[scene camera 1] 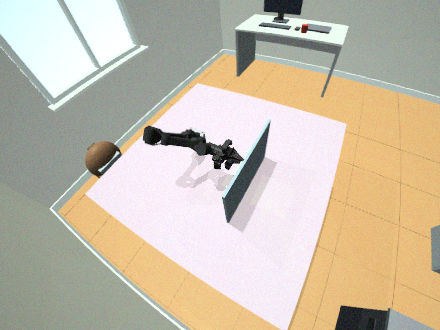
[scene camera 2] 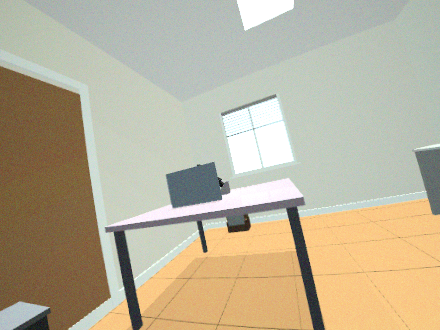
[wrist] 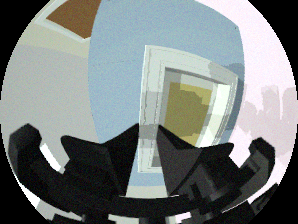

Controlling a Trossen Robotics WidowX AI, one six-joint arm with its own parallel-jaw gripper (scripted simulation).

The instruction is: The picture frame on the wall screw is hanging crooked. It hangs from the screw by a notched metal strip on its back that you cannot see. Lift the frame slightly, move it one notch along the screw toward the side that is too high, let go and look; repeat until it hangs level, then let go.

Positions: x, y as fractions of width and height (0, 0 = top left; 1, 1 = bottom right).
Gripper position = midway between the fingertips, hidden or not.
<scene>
In view: my gripper (wrist: 0.50, 0.57), a picture frame (wrist: 0.64, 0.43) and a grey-blue wall panel (scene camera 2: 0.45, 0.56).
The grey-blue wall panel is seen too in scene camera 1 (scene camera 1: 0.53, 0.59) and in the wrist view (wrist: 0.39, 0.26). Scene camera 2 misses the picture frame, which is hidden by the grey-blue wall panel.
</scene>
